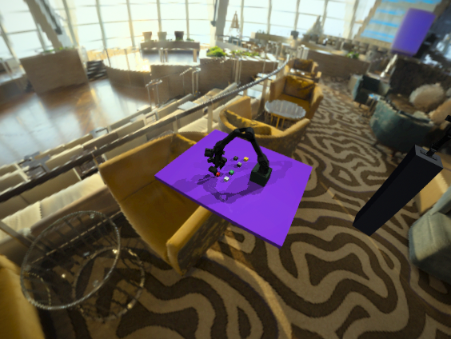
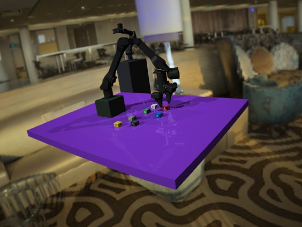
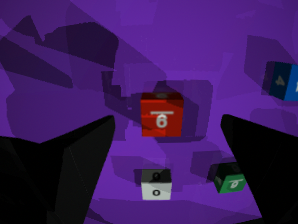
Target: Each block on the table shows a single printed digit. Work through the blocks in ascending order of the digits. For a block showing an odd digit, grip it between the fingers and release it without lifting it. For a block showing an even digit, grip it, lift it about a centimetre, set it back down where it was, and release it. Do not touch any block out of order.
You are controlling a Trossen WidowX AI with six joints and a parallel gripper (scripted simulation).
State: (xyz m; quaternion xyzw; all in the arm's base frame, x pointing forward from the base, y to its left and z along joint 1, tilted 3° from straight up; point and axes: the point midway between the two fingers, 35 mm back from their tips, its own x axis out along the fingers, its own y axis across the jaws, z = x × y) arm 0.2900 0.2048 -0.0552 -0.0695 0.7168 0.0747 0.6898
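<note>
My gripper tip is now 10 mm above the red block. Round my gripper tip: white block 90 mm behind, 10 mm to the right, 10 mm below; green block 100 mm to the right, 70 mm behind, 10 mm below; blue block 110 mm to the right, 50 mm ahead, 10 mm below.
</note>
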